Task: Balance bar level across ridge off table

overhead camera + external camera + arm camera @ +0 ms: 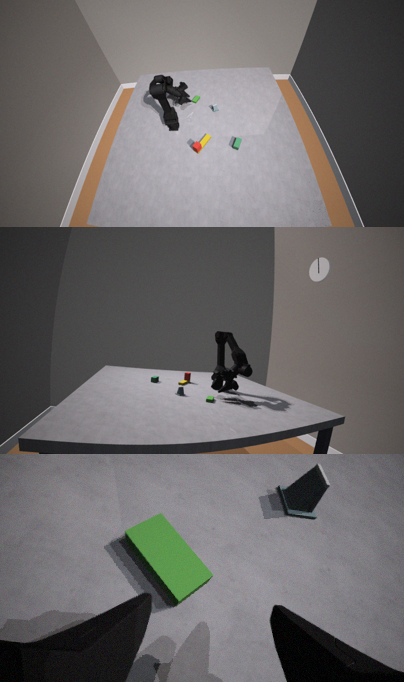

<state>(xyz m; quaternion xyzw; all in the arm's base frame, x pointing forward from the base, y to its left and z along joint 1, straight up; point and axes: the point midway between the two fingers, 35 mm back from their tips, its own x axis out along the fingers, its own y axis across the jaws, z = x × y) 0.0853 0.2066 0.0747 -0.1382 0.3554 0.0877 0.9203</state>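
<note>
Right now the yellow bar is 70 mm ahead of my gripper tip, 370 mm to the right of it and 30 mm below it. Round my gripper tip: bright green block 40 mm ahead, 40 mm to the left, 40 mm below; darker green block 300 mm ahead, 360 mm to the right, 30 mm below.
</note>
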